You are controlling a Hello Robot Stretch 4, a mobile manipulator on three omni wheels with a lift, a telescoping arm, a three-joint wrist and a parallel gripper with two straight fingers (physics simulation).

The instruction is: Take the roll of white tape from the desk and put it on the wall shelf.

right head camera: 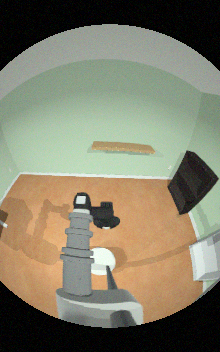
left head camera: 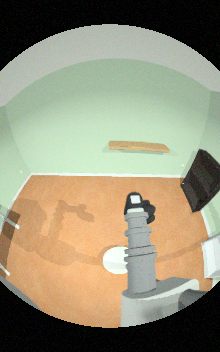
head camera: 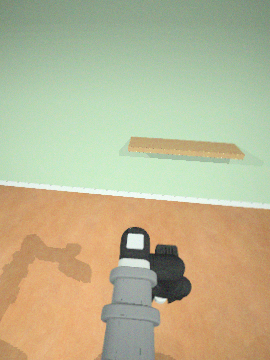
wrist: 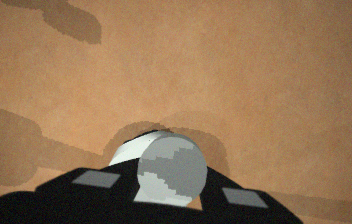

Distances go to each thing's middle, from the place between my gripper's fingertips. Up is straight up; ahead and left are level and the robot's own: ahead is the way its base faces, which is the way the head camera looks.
Now: hand 1 cm short of the roll of white tape (wrist: pixel 172 170) and 1 cm below it.
